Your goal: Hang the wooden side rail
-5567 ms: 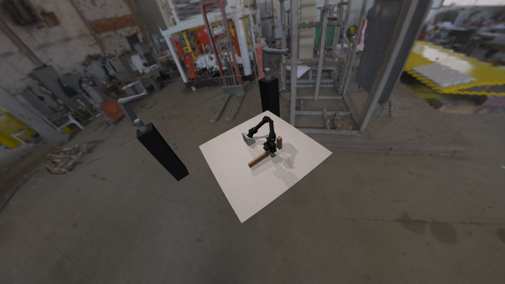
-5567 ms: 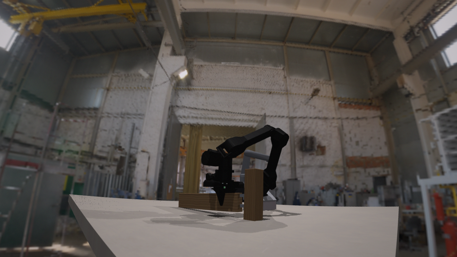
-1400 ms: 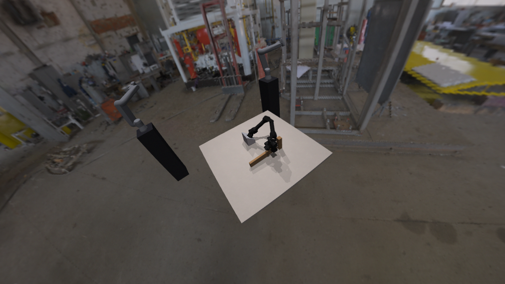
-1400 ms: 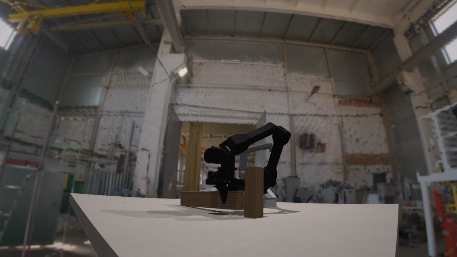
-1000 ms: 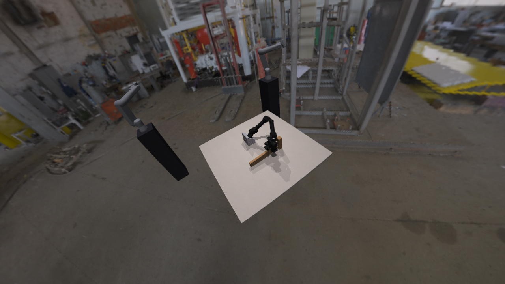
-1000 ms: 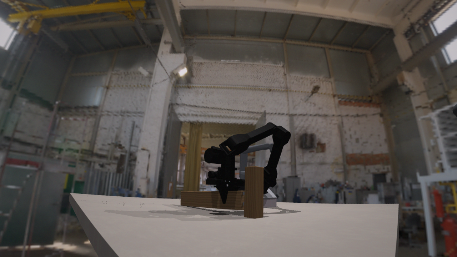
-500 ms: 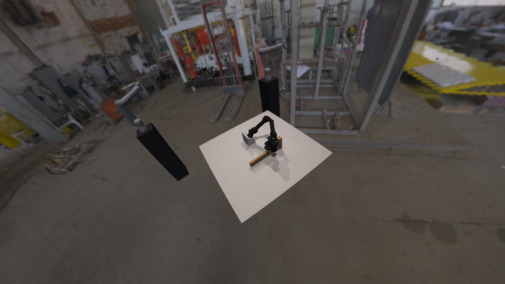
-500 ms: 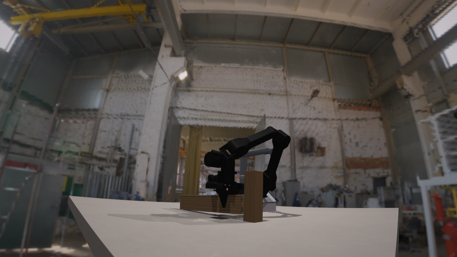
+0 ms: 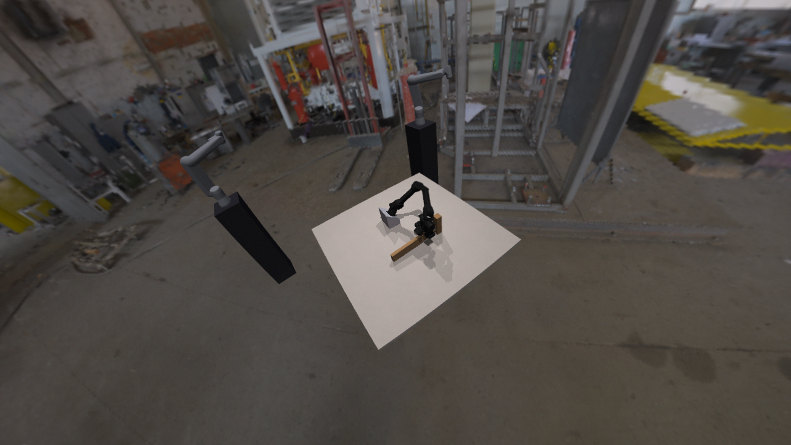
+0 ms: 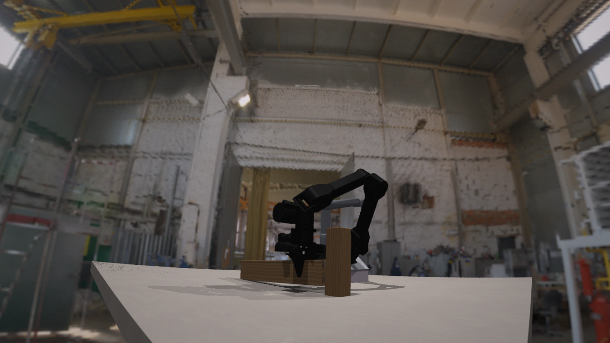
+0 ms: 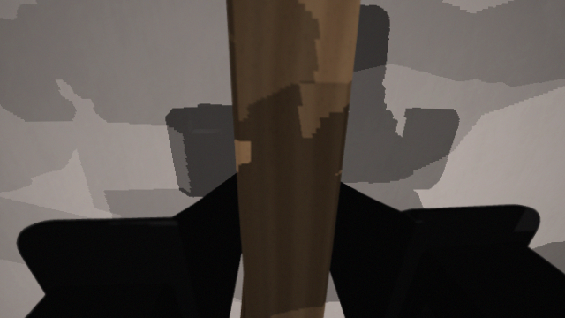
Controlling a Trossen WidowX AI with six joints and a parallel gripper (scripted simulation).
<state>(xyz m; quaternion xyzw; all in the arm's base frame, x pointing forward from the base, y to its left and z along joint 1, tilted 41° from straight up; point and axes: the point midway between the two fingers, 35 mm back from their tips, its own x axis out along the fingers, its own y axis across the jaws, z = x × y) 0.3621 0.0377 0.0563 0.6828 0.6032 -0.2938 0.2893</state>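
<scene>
Right now my gripper tip is 1 cm short of the headboard post, 13 cm to the right of it and 4 cm below it.
</scene>
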